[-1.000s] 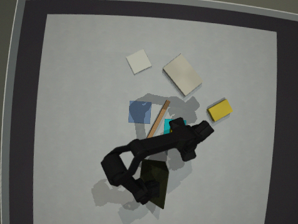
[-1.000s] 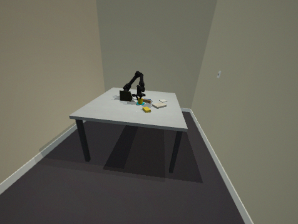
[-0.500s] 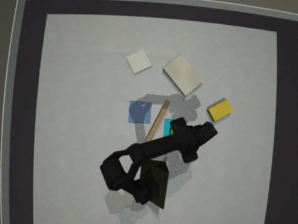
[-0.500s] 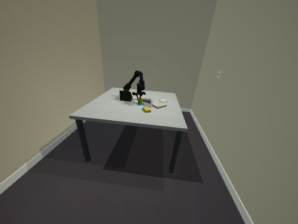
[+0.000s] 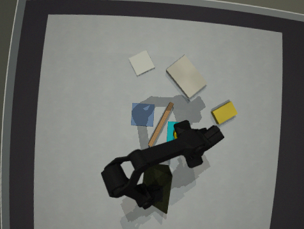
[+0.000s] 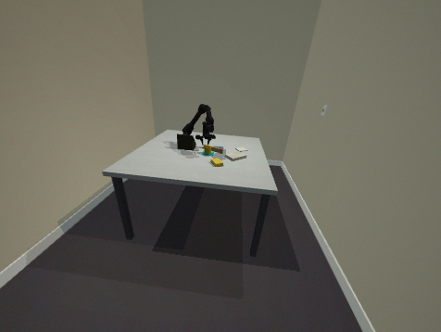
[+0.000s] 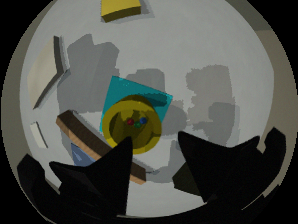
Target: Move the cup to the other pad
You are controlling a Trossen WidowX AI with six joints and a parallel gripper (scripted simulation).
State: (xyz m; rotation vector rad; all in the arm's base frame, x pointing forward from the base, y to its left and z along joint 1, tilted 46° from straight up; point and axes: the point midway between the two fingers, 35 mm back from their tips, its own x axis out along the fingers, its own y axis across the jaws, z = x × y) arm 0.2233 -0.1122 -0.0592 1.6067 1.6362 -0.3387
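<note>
Right now my gripper tip is 2 cm short of the cup, 1 cm to the right of it and 5 cm above it. The rest, counted from my gripper tip: cyan pad 3 cm ahead, 1 cm to the left, 10 cm below; then wooden bar 7 cm ahead, 10 cm to the left, 8 cm below; then blue pad 12 cm ahead, 19 cm to the left, 10 cm below.
</note>
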